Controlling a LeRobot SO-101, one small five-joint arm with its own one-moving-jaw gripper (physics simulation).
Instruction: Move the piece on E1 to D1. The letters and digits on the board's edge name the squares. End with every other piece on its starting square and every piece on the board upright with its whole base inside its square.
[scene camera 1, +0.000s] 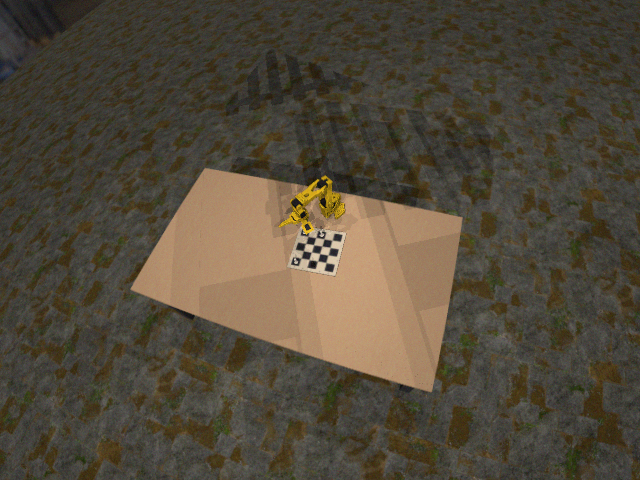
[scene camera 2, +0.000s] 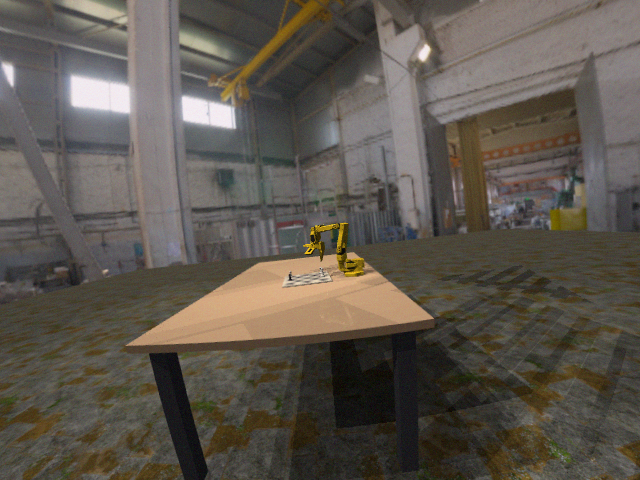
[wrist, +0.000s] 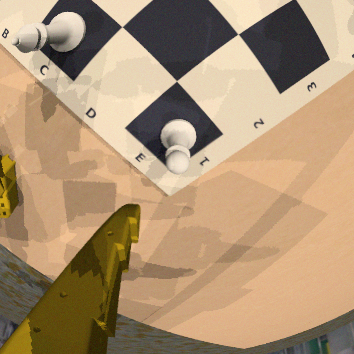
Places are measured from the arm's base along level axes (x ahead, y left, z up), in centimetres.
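Where they show: end effector, tool point: (scene camera 2: 320, 260) (wrist: 138, 218); arm's base, origin of the base link: (scene camera 1: 332, 213) (scene camera 2: 349, 274).
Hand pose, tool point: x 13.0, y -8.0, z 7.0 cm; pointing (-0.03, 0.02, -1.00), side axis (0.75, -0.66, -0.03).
Things, the pixels of their centre, and the offset from my tool point. "pt": a spot on its surface instead. Level surfaces: height alone.
- white pawn, body centre: (wrist: 177, 149) dy -1.0, dx +0.6, dz -4.9 cm
- Light square D1, surface spot: (wrist: 120, 80) pt dy +3.1, dx +0.2, dz -6.4 cm
- taller white piece, body centre: (wrist: 43, 34) (scene camera 1: 321, 232) dy +7.2, dx -0.2, dz -4.3 cm
- chessboard, body centre: (scene camera 1: 317, 249) (scene camera 2: 306, 278) dy +7.5, dx +7.6, dz -6.7 cm
- wooden table, its level: dz -7.0 cm
The white pawn (wrist: 178, 134) stands upright on dark square E1 in the wrist view. Light square D1 (wrist: 120, 80) beside it is bare. A taller white piece (wrist: 67, 31) (scene camera 1: 321, 234) stands upright on C1. The chessboard (wrist: 220, 87) (scene camera 1: 316, 249) lies flat. My gripper (scene camera 1: 293, 226) (scene camera 2: 314, 253) is fully open and empty, held above the table near the board's E1 corner. In the wrist view one notched jaw (wrist: 95, 270) shows, its tip apart from the pawn; the moving jaw is out of the picture. In scene camera 1 the jaw partly hides E1.
Another small piece (scene camera 1: 295, 261) (scene camera 2: 290, 276) stands at the board's far corner on the E side, away from the arm's base. The yellow arm's base (scene camera 1: 332, 207) (scene camera 2: 353, 267) stands beside the board's row 1 edge. The wooden table (scene camera 1: 242, 310) (scene camera 2: 258, 310) carries striped shadows.
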